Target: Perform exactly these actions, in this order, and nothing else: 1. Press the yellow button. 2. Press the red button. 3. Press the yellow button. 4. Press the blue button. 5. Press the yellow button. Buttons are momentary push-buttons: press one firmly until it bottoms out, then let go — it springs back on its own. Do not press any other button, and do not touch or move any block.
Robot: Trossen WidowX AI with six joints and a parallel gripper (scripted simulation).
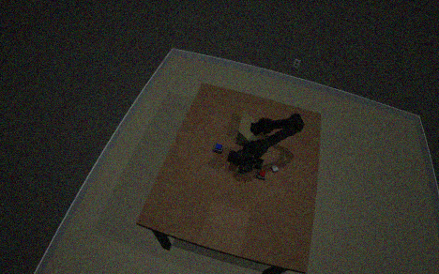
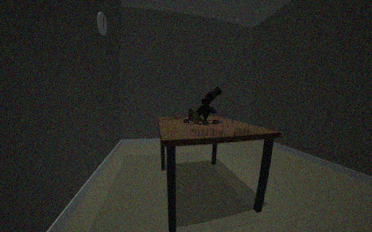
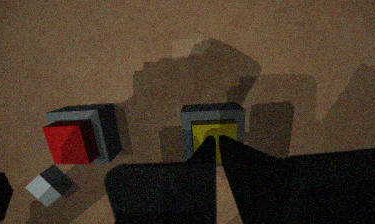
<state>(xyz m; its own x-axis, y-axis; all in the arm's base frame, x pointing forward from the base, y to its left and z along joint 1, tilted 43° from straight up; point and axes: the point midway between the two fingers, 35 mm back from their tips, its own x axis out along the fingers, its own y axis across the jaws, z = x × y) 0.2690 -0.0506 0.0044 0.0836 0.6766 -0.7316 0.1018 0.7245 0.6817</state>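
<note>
Right now the yellow button is 10 mm below my gripper tip. Also, from my gripper tip: blue button (160 mm to the right, 110 mm behind); then orange block (70 mm behind, 60 mm to the right, 20 mm below); then red button (110 mm to the left, 20 mm ahead).
</note>
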